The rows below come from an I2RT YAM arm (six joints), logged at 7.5 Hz.
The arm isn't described. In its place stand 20 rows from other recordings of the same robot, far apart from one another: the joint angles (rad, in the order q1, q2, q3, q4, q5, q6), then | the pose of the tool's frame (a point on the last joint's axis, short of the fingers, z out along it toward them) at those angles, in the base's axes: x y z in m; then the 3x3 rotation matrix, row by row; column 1 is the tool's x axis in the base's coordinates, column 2 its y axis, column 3 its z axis.
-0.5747, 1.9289, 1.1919, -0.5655, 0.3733, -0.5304 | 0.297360 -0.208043 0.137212; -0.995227 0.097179 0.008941; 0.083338 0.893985 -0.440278; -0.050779 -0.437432 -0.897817
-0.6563, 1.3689, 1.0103, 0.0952, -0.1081, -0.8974 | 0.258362 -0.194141 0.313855; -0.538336 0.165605 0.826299; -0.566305 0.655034 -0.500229; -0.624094 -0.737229 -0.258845
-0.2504, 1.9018, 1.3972, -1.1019, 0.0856, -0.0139 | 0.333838 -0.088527 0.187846; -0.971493 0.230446 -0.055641; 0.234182 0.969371 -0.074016; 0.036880 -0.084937 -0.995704
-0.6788, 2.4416, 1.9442, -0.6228, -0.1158, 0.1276 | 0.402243 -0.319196 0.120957; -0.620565 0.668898 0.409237; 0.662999 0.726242 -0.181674; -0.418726 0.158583 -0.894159
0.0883, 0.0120, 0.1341, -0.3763, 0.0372, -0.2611 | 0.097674 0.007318 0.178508; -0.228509 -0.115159 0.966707; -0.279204 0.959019 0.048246; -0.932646 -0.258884 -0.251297
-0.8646, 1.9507, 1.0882, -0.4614, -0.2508, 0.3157 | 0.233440 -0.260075 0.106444; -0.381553 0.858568 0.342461; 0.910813 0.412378 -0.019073; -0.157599 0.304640 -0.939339
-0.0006, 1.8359, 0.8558, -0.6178, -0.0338, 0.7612 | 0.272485 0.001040 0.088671; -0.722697 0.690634 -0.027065; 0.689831 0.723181 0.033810; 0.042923 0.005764 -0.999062
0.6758, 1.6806, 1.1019, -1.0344, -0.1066, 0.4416 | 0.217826 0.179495 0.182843; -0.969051 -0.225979 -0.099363; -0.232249 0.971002 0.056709; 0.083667 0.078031 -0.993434
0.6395, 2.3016, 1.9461, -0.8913, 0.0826, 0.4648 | 0.388209 0.285077 0.177277; -0.937100 -0.171867 0.303816; -0.140256 0.982428 0.123144; -0.319642 0.072786 -0.944739
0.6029, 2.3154, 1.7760, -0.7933, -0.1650, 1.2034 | 0.380258 0.268870 0.127241; -0.839299 0.534673 0.098496; 0.539860 0.798216 0.267214; 0.064251 0.277446 -0.958590
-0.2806, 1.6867, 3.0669, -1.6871, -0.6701, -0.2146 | 0.136006 -0.016188 0.596874; -0.208704 -0.405590 0.889910; -0.113551 0.913843 0.389868; -0.971364 -0.019683 -0.236778
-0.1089, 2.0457, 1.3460, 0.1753, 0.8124, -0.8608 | 0.446550 -0.074820 0.187101; -0.854848 0.078443 0.512915; -0.431217 0.442397 -0.786344; -0.288596 -0.893382 -0.344356
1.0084, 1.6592, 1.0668, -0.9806, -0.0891, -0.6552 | 0.146525 0.238412 0.179992; 0.090563 -0.992952 -0.076447; -0.994507 -0.094215 0.045590; -0.052471 0.071899 -0.996031
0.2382, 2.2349, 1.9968, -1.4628, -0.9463, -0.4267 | 0.403907 0.127793 0.227902; -0.862389 -0.431266 -0.265133; -0.458412 0.443013 0.770453; -0.214812 0.785970 -0.579747
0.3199, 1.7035, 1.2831, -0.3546, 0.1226, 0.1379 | 0.363224 0.115742 0.253464; -0.689415 -0.135694 0.711544; -0.084665 0.990660 0.106890; -0.719402 0.013449 -0.694464
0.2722, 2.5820, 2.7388, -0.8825, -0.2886, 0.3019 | 0.533999 0.159574 0.279406; -0.747919 -0.251798 0.614179; 0.087169 0.879991 0.466924; -0.658042 0.402759 -0.636212
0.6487, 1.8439, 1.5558, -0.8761, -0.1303, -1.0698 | 0.305101 0.237119 0.255245; 0.209794 -0.949336 0.233981; -0.932300 -0.122121 0.340446; -0.294624 -0.289564 -0.910686
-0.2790, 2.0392, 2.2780, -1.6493, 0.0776, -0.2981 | 0.365043 -0.107445 0.357225; -0.991287 -0.004901 0.131628; -0.020623 0.992758 -0.118348; -0.130095 -0.120032 -0.984209
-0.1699, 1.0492, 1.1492, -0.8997, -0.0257, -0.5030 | 0.199855 -0.033357 0.347965; -0.692247 -0.208100 0.691006; -0.370179 0.924346 -0.092472; -0.619485 -0.319809 -0.716910
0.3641, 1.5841, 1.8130, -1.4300, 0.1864, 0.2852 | 0.271363 0.096354 0.389885; -0.916965 -0.030616 0.397791; -0.053575 0.997470 -0.046729; -0.395354 -0.064161 -0.916285
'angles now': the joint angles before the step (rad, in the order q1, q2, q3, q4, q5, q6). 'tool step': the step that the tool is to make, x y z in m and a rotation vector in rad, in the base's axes. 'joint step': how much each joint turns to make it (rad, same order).
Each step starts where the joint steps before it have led.
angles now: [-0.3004, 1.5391, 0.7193, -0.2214, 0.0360, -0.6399]
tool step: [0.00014, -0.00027, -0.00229, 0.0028, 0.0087, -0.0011]
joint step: [-0.0008, 0.0087, -0.0001, -0.0004, 0.0001, 0.0003]
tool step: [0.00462, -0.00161, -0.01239, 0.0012, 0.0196, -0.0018]
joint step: [0.0000, 0.0557, 0.0008, 0.0359, 0.0050, -0.0007]
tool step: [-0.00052, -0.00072, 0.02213, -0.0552, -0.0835, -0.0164]
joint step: [0.0012, -0.0786, 0.0019, 0.0156, 0.0330, 0.0004]
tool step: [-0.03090, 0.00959, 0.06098, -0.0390, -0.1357, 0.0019]
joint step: [-0.0004, -0.2853, 0.0000, -0.1442, -0.0037, 0.0000]
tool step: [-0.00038, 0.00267, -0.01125, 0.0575, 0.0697, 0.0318]
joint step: [0.0034, 0.0328, -0.0003, -0.0504, -0.0446, 0.0003]
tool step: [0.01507, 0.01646, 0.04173, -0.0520, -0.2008, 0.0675]
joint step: [0.0786, -0.0557, 0.0705, 0.0809, 0.0068, 0.0085]
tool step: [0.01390, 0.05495, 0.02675, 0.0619, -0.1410, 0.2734]
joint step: [0.1995, -0.0149, 0.0511, 0.0668, -0.1061, 0.0179]
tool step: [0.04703, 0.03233, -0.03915, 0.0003, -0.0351, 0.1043]
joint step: [0.1057, 0.2366, 0.0000, 0.2716, 0.0016, 0.0000]
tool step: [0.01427, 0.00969, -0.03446, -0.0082, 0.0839, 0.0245]
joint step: [0.0255, 0.1262, 0.0000, 0.0419, 0.0007, 0.0007]
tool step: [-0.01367, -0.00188, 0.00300, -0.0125, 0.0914, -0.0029]
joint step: [-0.0007, -0.0496, 0.0004, -0.1422, 0.0031, -0.0004]
